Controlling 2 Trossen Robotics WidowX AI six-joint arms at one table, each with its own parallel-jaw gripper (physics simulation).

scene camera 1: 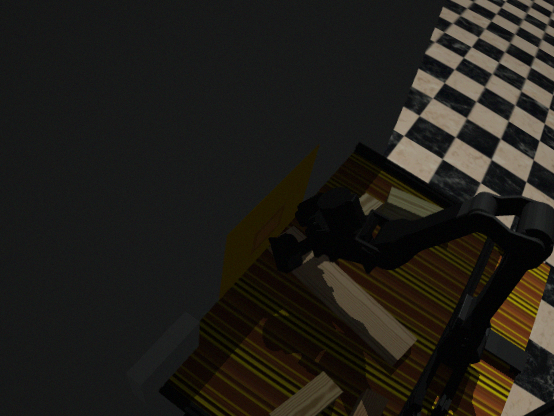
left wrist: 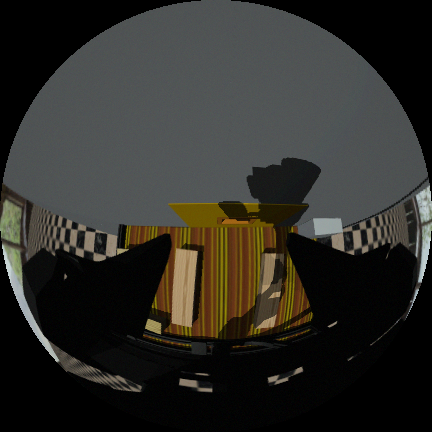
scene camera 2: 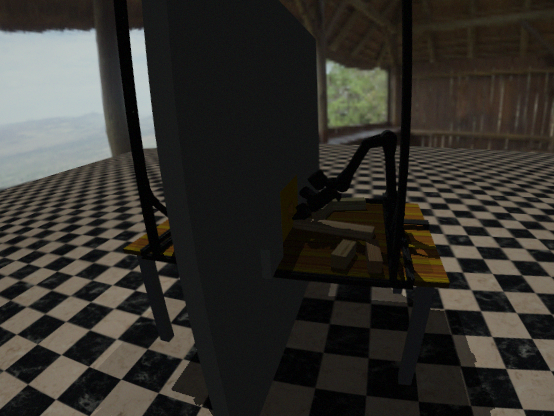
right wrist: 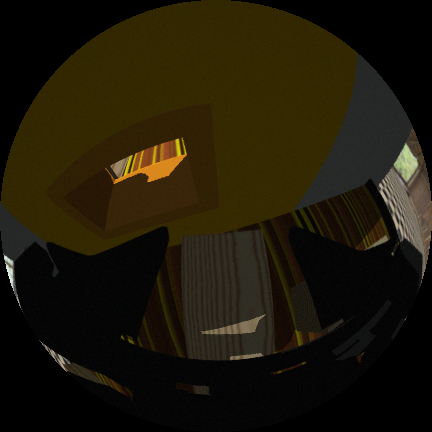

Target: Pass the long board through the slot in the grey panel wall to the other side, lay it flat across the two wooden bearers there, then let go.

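Frame: origin at the left arm's base, x ahead, y left, z up, level; millimetres.
Where they show: left gripper, between the fingertips: [left wrist: 230, 239]; right gripper, between the fingertips: [scene camera 1: 287, 230] [scene camera 2: 297, 215] [right wrist: 230, 232]; left arm's base, origin of its link: [left wrist: 220, 349]; right arm's base, origin of its link: [scene camera 1: 454, 354].
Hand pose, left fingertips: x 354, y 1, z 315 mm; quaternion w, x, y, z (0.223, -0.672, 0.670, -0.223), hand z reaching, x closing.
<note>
Things, the pixels of their top centre, and the offset from my left fingertips. "*": a spot on its surface instead.
- long board, centre of its top: [scene camera 1: 344, 290] [scene camera 2: 333, 223] 306 mm ahead, 22 mm right, 302 mm down
- slot's brown rim, a spot on its surface: [right wrist: 214, 165] * 130 mm ahead, 13 mm left, 246 mm down
- yellow panel, a spot on its surface: [right wrist: 275, 100] [scene camera 1: 293, 193] * 129 mm ahead, 40 mm left, 214 mm down
- pale block, centre of its top: [scene camera 1: 307, 403] [scene camera 2: 344, 247] 371 mm ahead, 259 mm right, 288 mm down
- brown block, centre of its top: [scene camera 2: 373, 249] 471 mm ahead, 251 mm right, 290 mm down
- greenish block, centre of its top: [scene camera 1: 423, 208] [scene camera 2: 348, 199] 350 mm ahead, 267 mm left, 288 mm down
The long board [scene camera 1: 370, 310] [scene camera 2: 345, 229] [right wrist: 225, 285] lies on the striped table, one end near the grey panel wall [scene camera 1: 125, 125] [scene camera 2: 240, 150] [left wrist: 150, 100] [right wrist: 385, 100]. The slot's brown rim [right wrist: 214, 165] is left of and above the board's far end in the right wrist view. My right gripper [scene camera 1: 295, 232] [scene camera 2: 302, 201] [right wrist: 230, 232] is open and empty above that end, its fingers either side of the board in its wrist view. My left gripper [left wrist: 230, 239] is open and empty beyond the wall, above two parallel wooden bearers: one bearer [left wrist: 184, 287] at left, the other bearer [left wrist: 272, 265] at right, partly shadowed.
A yellow panel [scene camera 1: 300, 180] [left wrist: 192, 215] [right wrist: 275, 100] surrounds the slot. Loose wooden blocks lie near the board, among them a pale block [scene camera 1: 307, 395] [scene camera 2: 344, 255], a brown block [scene camera 2: 374, 258] and a greenish block [scene camera 1: 412, 200] [scene camera 2: 348, 204]. A grey block [scene camera 1: 162, 355] [left wrist: 327, 226] juts out by the wall.
</note>
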